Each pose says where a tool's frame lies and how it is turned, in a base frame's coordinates. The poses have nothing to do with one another.
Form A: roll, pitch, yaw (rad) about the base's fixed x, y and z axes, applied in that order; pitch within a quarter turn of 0, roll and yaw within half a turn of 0; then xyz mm.
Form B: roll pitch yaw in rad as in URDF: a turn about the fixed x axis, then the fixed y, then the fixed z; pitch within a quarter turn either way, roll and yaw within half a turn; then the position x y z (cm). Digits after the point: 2 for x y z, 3 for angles.
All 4 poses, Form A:
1: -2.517 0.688 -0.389 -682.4 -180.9 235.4
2: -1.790 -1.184 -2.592 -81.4 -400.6 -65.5
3: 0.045 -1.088 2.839 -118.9 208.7 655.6
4: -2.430 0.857 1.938 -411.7 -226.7 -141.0
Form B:
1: -2.517 0.688 -0.389 -68.24 -18.09 23.54
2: -1.790 -1.184 -2.592 -8.14 -40.06 -6.55
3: 0.045 -1.088 2.839 -11.89 20.87 65.56
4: -2.430 0.857 1.938 -41.17 -22.67 -14.10
